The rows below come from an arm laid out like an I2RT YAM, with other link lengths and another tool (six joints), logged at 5 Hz.
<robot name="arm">
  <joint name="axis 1" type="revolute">
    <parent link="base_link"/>
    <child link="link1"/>
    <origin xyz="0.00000 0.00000 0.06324" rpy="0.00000 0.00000 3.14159"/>
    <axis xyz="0 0 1"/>
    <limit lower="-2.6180" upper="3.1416"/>
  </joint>
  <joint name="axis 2" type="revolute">
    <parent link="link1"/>
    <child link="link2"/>
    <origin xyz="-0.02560 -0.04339 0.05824" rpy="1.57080 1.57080 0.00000"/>
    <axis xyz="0 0 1"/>
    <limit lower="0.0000" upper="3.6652"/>
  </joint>
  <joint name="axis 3" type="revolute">
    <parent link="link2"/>
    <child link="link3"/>
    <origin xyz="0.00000 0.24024 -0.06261" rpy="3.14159 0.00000 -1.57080"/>
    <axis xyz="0 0 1"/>
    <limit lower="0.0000" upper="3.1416"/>
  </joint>
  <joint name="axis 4" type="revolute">
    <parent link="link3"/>
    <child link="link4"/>
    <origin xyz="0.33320 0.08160 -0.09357" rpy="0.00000 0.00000 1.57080"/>
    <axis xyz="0 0 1"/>
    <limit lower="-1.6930" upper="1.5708"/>
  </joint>
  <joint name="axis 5" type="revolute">
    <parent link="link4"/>
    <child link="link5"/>
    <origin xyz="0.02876 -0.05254 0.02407" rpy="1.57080 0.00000 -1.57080"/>
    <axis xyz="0 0 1"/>
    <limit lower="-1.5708" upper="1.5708"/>
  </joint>
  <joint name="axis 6" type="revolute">
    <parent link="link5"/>
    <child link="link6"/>
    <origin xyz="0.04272 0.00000 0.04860" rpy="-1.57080 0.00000 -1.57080"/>
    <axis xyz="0 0 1"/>
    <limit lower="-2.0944" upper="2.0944"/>
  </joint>
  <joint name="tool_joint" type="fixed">
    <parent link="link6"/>
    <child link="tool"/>
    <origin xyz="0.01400 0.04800 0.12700" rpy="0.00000 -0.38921 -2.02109"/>
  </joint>
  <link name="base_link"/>
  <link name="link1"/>
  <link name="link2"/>
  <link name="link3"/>
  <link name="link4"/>
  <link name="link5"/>
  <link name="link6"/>
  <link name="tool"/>
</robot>
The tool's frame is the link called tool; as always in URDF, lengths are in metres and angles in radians.
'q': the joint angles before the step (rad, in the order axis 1, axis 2, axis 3, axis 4, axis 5, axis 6). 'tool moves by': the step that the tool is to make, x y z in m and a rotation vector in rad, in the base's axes. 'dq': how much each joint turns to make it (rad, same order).
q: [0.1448 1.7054 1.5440 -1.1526 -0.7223 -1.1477]
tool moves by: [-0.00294 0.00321 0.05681 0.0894 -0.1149 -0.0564]
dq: [0.0000 -0.1136 0.0004 0.0846 -0.0477 0.1060]
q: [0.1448 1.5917 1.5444 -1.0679 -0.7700 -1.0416]
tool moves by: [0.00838 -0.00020 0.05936 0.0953 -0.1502 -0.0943]
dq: [-0.0004 -0.0950 0.0107 0.1727 -0.0076 0.1656]
